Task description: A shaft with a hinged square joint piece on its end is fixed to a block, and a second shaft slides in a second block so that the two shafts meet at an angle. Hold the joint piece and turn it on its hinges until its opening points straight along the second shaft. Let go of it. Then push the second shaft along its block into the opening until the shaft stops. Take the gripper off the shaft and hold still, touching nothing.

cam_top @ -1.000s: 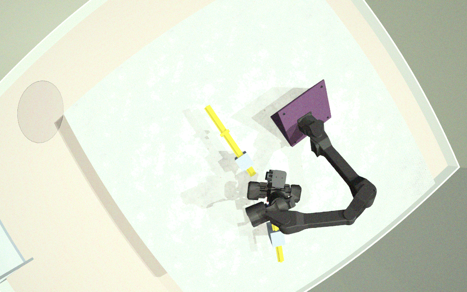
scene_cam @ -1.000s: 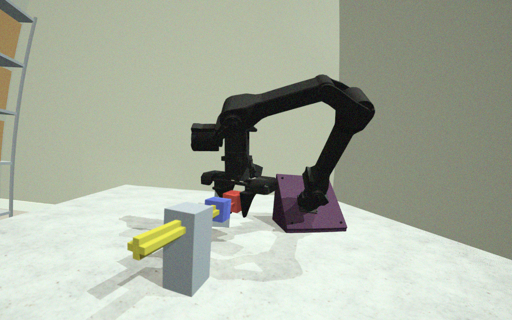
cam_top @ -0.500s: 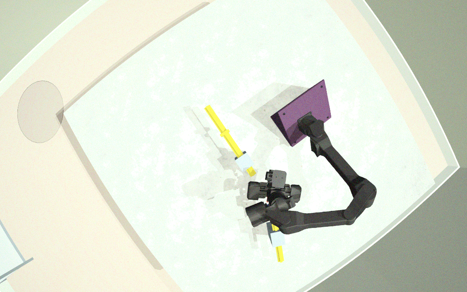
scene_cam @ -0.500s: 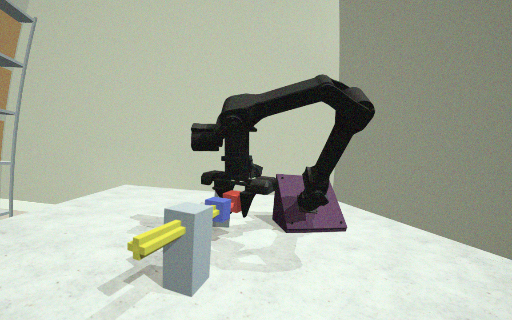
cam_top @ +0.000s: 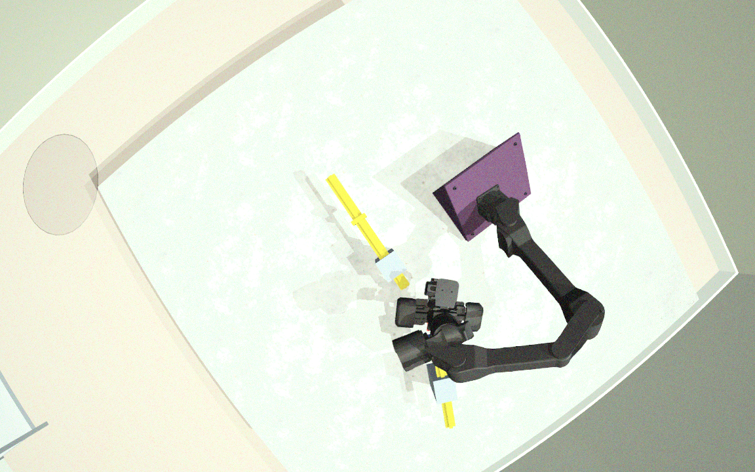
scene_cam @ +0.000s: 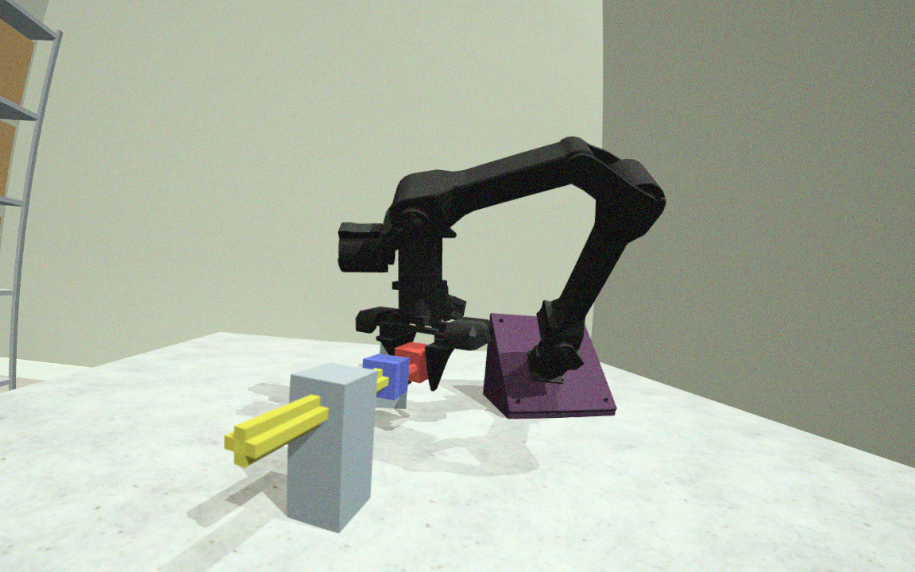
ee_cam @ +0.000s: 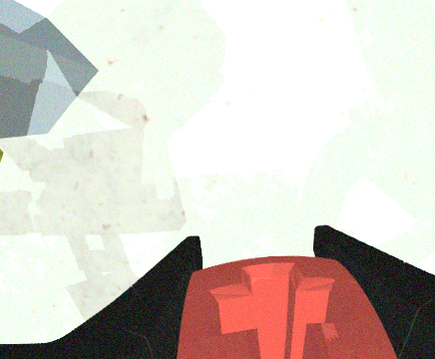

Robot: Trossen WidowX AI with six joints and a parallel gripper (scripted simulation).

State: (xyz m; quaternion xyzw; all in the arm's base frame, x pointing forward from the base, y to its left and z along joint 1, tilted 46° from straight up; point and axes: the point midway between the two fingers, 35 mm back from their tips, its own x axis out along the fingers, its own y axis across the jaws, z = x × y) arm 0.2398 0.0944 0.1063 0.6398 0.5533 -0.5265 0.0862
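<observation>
My gripper tip is now 4 cm below the red joint piece, 2 cm to the right of it and 1 cm short of it.
</observation>
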